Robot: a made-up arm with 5 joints. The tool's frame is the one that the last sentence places.
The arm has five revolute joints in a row. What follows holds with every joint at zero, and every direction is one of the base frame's.
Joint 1 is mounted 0.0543 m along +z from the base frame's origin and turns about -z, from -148.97 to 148.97 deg.
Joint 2 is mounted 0.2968 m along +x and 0.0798 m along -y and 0.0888 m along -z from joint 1 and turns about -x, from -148.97 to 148.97 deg.
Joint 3 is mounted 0.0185 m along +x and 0.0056 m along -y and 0.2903 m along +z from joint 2 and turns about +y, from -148.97 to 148.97 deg.
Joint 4 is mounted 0.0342 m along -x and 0.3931 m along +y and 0.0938 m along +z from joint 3 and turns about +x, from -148.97 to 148.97 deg.
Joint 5 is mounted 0.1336 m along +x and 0.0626 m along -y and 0.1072 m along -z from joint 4 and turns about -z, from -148.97 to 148.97 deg.
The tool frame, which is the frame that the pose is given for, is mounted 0.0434 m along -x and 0.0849 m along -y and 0.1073 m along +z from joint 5; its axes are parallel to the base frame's.
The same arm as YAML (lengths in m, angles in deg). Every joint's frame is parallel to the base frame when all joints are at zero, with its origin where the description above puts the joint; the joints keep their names.
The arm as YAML. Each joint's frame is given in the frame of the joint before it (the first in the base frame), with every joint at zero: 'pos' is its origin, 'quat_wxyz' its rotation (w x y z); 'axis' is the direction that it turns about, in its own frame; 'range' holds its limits. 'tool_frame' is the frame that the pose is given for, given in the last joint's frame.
length_unit: m
angle_unit: deg
joints:
  - joint: joint 1
    pos: [0.0, 0.0, 0.0543]
    quat_wxyz: [1.0, 0.0, 0.0, 0.0]
    axis: "-z"
    range: [-148.97, 148.97]
  - joint: joint 2
    pos: [0.2968, -0.0798, -0.0888]
    quat_wxyz: [1.0, 0.0, 0.0, 0.0]
    axis: "-x"
    range: [-148.97, 148.97]
  - joint: joint 3
    pos: [0.0185, -0.0056, 0.2903]
    quat_wxyz: [1.0, 0.0, 0.0, 0.0]
    axis: "+y"
    range: [-148.97, 148.97]
  - joint: joint 4
    pos: [-0.0342, 0.3931, 0.0938]
    quat_wxyz: [1.0, 0.0, 0.0, 0.0]
    axis: "+x"
    range: [-148.97, 148.97]
  - joint: joint 5
    pos: [0.1336, -0.0626, -0.1072]
    quat_wxyz: [1.0, 0.0, 0.0, 0.0]
    axis: "-z"
    range: [-148.97, 148.97]
tool_frame:
  pos: [-0.0434, -0.0849, 0.1073]
  quat_wxyz: [1.0, 0.0, 0.0, 0.0]

